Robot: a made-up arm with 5 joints.
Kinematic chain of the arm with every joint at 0, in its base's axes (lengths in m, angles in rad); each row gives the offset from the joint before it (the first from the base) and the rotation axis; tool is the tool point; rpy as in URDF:
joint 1: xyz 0.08 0 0.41 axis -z
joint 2: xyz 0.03 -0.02 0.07 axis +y
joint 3: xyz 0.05 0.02 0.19 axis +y
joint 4: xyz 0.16 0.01 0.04 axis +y
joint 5: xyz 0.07 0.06 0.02 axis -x
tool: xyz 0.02 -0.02 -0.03 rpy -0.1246 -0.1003 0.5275
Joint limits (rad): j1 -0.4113..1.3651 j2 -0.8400..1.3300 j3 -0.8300..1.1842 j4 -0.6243..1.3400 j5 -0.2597..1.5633
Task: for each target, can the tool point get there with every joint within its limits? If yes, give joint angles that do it. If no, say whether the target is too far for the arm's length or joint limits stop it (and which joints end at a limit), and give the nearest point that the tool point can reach.
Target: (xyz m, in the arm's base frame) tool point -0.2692 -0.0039 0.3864
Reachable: no: joint limits stop it (at a limit: joint 1, joint 2, joint 3, joint 5) | nearest point 0.0845 0.0455 0.3584 | short by 0.358 m
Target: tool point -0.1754 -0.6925 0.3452
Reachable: no: too far | nearest point 0.2097 -0.4545 0.3960 | short by 0.456 m
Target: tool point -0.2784 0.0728 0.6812
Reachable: no: joint limits stop it (at a limit: joint 2, joint 3, joint 4, joint 5) | nearest point -0.1421 0.0451 0.8404 | short by 0.211 m
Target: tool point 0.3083 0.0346 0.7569
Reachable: yes | joints 0.0706 -0.3551 -0.0914 0.5972 -0.0192
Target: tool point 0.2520 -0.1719 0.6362
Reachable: yes | joints 0.9625 -0.4769 0.8216 -0.1723 0.2625
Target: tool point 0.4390 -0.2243 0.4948
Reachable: yes | joints 0.6388 0.7004 0.1069 -0.4695 1.0012
